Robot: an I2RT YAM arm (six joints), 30 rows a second.
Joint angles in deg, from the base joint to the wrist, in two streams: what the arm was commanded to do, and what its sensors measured. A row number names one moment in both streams.
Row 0, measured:
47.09 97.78 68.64 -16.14 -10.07 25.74
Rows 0 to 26, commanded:
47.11 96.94 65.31 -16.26 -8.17 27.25
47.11 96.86 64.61 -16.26 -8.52 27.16
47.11 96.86 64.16 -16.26 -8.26 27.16
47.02 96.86 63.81 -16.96 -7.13 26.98
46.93 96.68 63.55 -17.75 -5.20 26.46
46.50 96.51 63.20 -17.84 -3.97 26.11
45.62 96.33 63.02 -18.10 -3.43 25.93
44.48 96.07 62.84 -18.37 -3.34 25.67
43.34 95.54 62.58 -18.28 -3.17 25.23
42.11 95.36 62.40 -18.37 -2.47 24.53
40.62 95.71 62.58 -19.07 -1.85 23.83
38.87 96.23 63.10 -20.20 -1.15 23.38
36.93 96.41 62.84 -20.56 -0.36 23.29
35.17 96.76 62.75 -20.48 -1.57 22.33
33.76 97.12 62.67 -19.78 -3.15 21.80
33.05 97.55 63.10 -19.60 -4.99 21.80
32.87 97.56 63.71 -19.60 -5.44 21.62
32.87 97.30 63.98 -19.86 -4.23 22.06
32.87 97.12 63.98 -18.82 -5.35 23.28
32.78 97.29 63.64 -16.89 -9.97 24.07
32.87 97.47 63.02 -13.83 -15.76 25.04
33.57 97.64 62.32 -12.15 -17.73 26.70
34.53 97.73 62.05 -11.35 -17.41 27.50
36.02 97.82 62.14 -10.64 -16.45 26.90
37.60 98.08 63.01 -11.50 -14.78 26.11
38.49 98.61 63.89 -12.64 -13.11 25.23
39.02 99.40 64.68 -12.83 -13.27 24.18
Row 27, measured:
35.18 97.86 62.54 -14.90 -11.73 25.50
